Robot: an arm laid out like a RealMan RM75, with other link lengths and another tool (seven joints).
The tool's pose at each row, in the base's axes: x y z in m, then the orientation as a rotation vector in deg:
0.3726, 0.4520, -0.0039, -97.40, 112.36, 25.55
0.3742, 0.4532, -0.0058, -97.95, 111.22, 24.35
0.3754, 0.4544, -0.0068, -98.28, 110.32, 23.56
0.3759, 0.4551, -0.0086, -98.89, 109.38, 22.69
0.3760, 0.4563, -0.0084, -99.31, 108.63, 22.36
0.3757, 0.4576, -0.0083, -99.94, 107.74, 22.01
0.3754, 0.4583, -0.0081, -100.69, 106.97, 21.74
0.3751, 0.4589, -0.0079, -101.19, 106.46, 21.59
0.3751, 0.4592, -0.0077, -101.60, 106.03, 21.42
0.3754, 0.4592, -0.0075, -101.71, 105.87, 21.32
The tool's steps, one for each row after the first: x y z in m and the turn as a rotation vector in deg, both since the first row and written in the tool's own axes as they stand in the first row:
-0.0001, -0.0012, 0.0025, 0.76, -0.01, -1.13
-0.0006, -0.0021, 0.0041, 1.31, -0.12, -1.96
-0.0002, -0.0024, 0.0061, 1.77, -0.07, -2.94
-0.0013, -0.0023, 0.0066, 1.95, -0.20, -3.62
-0.0024, -0.0018, 0.0072, 2.06, -0.29, -4.48
-0.0030, -0.0014, 0.0074, 2.02, -0.28, -5.30
-0.0036, -0.0010, 0.0075, 1.97, -0.27, -5.84
-0.0040, -0.0010, 0.0075, 1.96, -0.25, -6.30
-0.0041, -0.0013, 0.0074, 2.00, -0.25, -6.46

